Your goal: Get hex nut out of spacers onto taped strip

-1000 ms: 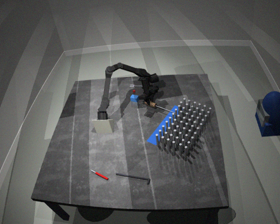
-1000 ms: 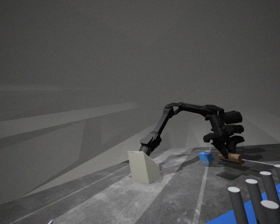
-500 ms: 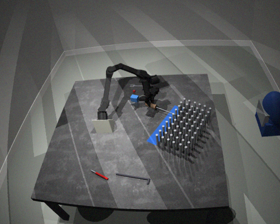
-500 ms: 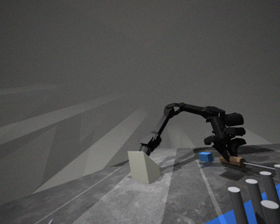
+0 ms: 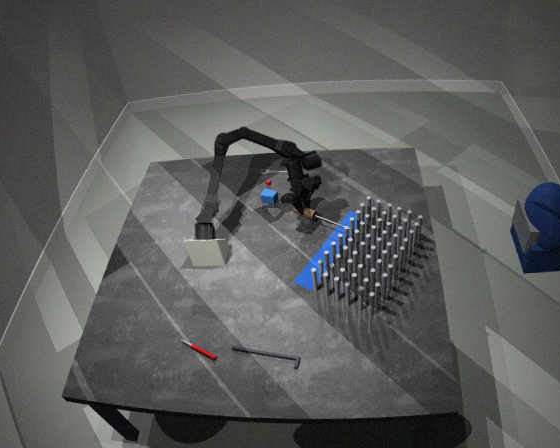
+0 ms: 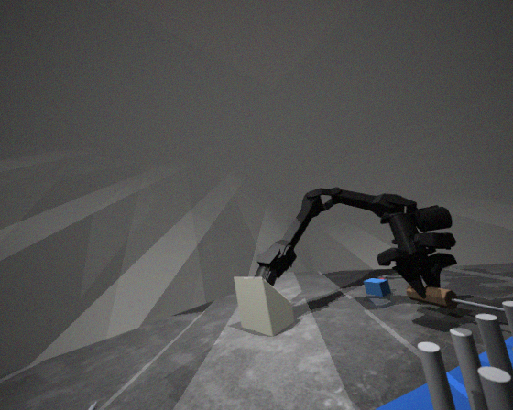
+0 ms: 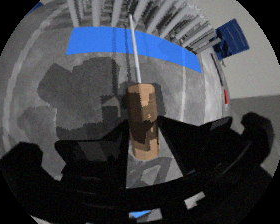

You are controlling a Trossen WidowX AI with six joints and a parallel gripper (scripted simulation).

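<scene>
My gripper tip is 150 mm to the left of the blue taped strip, 120 mm short of it and 40 mm above it. The rest, counted from my gripper tip: silver wrench 290 mm to the left, 150 mm behind, 30 mm below; then small red piece 220 mm to the left, 190 mm behind, 30 mm below; then blue cube 160 mm behind, 110 mm to the left, 20 mm below.
</scene>
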